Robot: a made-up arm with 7 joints. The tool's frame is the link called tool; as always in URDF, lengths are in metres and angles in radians.
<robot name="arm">
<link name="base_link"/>
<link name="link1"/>
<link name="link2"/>
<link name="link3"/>
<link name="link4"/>
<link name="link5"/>
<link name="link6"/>
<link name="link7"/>
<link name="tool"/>
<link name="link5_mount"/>
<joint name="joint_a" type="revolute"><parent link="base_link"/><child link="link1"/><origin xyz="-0.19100 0.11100 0.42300" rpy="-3.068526 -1.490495 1.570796"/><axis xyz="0 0 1"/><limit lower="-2.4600" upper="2.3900" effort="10" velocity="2.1"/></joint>
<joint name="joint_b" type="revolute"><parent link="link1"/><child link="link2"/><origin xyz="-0.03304 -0.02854 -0.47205" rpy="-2.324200 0.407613 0.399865"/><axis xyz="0 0 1"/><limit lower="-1.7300" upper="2.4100" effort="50" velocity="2.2"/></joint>
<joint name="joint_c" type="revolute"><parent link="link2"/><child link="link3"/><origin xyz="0.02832 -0.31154 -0.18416" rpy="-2.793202 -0.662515 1.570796"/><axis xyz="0 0 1"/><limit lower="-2.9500" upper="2.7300" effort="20" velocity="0.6"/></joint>
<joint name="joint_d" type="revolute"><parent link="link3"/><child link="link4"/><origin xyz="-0.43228 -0.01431 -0.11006" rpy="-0.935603 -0.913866 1.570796"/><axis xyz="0 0 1"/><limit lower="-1.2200" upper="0.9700" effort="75" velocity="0.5"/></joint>
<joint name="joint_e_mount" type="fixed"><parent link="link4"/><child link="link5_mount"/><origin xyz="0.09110 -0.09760 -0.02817"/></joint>
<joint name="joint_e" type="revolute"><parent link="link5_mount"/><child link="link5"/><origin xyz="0.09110 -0.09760 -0.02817" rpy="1.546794 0.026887 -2.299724"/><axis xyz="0 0 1"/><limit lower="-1.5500" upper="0.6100" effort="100" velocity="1.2"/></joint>
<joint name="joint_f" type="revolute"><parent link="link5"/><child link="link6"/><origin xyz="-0.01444 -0.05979 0.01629" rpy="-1.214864 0.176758 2.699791"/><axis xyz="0 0 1"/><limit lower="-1.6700" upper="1.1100" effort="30" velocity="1.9"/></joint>
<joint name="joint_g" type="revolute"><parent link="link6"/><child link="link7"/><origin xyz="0.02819 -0.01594 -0.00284" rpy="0.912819 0.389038 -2.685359"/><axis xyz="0 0 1"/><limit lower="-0.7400" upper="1.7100" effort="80" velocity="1.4"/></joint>
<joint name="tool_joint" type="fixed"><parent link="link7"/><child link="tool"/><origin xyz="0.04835 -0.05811 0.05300" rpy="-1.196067 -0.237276 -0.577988"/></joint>
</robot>
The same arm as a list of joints. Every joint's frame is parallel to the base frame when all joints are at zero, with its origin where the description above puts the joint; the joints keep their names.
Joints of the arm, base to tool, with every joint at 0 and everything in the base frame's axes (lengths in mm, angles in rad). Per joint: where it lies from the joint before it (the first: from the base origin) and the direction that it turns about. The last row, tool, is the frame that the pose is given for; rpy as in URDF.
joint_a: axis -0.073001 0.994118 -0.080001 origin -191.0 111.0 423.0
joint_b: axis 0.610591 -0.62599 -0.485093 origin 6.0 -474.0 5.0
joint_c: axis -0.984057 0.150293 0.095096 origin 114.0 331.0 96.0
joint_d: axis -0.244506 0.945624 -0.214505 origin 181.0 399.0 85.0
joint_e: axis 0.962835 0.26911 -0.023001 origin -243.0 -124.0 -7.0
joint_f: axis 0.52952 -0.565822 0.632024 origin 31.0 -48.0 28.0
joint_g: axis -y origin 2.0 27.0 18.0
tool: origin -35.0 -53.0 -67.0 rpy -1.8619 1.2725 -2.2148
Joint limits (rad, base to tool): -2.4600..2.3900 -1.7300..2.4100 -2.9500..2.7300 -1.2200..0.9700 -1.5500..0.6100 -1.6700..1.1100 -0.7400..1.7100

